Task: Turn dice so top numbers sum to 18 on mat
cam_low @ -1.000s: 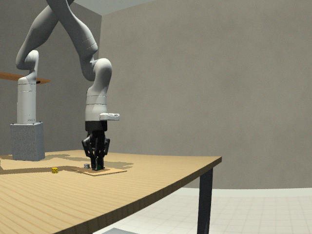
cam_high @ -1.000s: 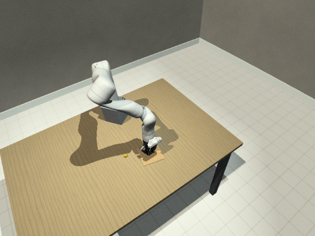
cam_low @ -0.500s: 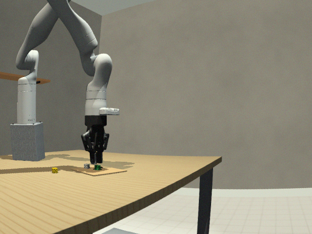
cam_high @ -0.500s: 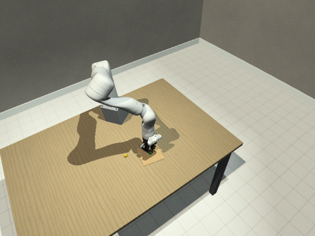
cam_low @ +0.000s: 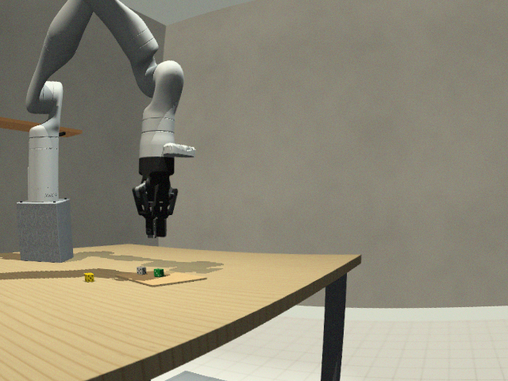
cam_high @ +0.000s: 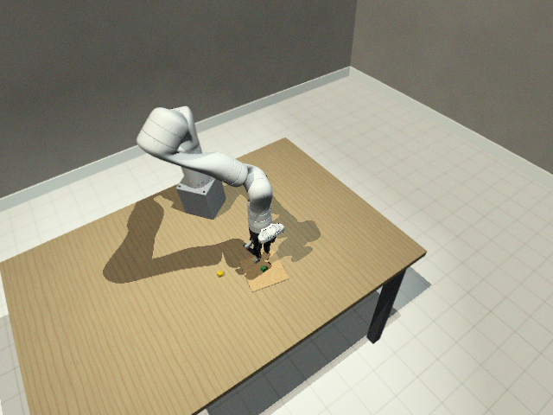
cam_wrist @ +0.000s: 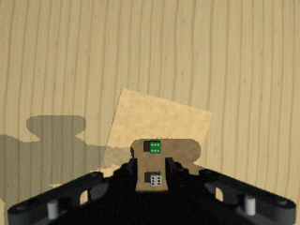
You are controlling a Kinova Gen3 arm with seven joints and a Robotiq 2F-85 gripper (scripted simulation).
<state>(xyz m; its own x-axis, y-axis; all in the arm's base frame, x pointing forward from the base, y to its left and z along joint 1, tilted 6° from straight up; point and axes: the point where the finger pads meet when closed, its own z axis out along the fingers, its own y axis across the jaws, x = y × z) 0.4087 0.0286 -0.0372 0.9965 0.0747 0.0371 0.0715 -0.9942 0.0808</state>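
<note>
The yellow die is 140 mm to the right of my hand, 100 mm below it and 70 mm behind it. From my hand the other things lie so: white die: 90 mm below, 40 mm behind, 10 mm to the right; tan mat: 100 mm below, 10 mm ahead; green die: 90 mm below, 10 mm ahead.
</note>
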